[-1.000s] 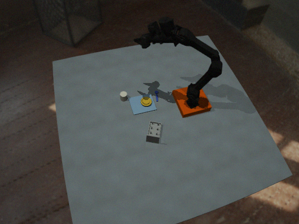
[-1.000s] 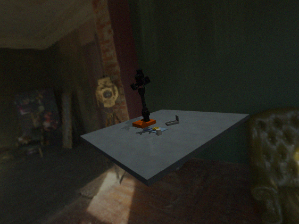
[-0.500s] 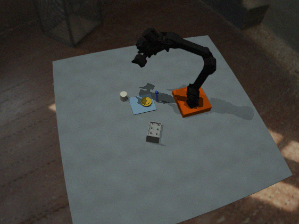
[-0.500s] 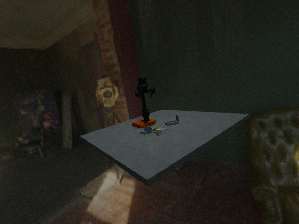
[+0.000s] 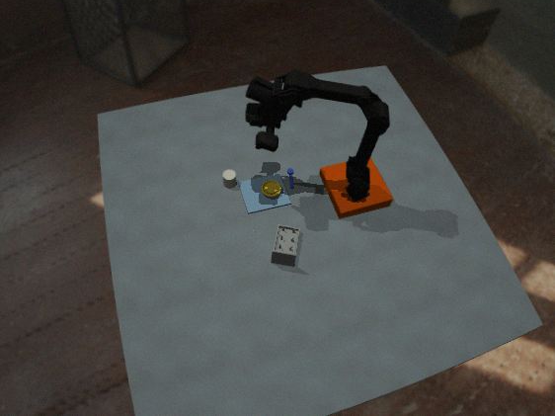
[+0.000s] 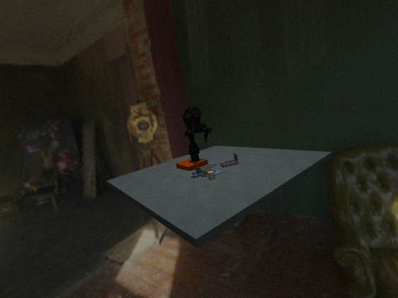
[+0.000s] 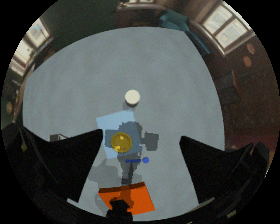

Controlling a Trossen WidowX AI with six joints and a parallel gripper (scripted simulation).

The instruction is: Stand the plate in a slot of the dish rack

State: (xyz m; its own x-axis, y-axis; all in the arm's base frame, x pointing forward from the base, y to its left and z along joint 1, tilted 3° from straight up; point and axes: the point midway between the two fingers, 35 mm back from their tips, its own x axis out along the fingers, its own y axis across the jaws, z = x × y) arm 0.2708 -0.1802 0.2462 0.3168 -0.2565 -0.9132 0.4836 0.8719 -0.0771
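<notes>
Right now the yellow plate is 3 cm behind my gripper tip, 5 cm to the left of it and 22 cm below it. From my gripper tip the other things lie so: cream cup (8 cm ahead, 4 cm to the right, 21 cm below); blue spoon (12 cm behind, 2 cm to the left, 24 cm below); light blue mat (1 cm behind, 5 cm to the left, 24 cm below).
</notes>
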